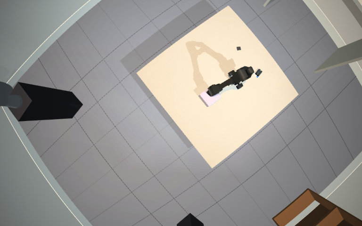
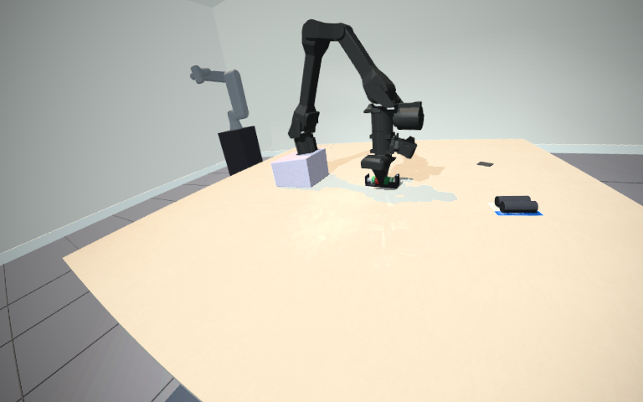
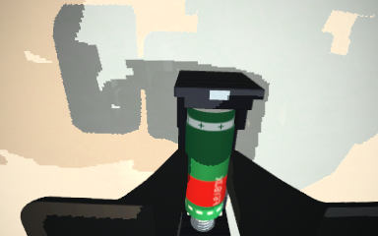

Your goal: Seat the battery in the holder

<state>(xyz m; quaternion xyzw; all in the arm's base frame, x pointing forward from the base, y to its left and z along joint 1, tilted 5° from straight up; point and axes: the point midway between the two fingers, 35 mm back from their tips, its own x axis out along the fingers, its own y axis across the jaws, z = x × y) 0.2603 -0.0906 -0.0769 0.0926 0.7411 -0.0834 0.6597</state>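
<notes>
My gripper tip is now 10 mm below the battery. From my gripper tip the other things lie so: dark flat piece (340 mm ahead, 190 mm to the left).
</notes>
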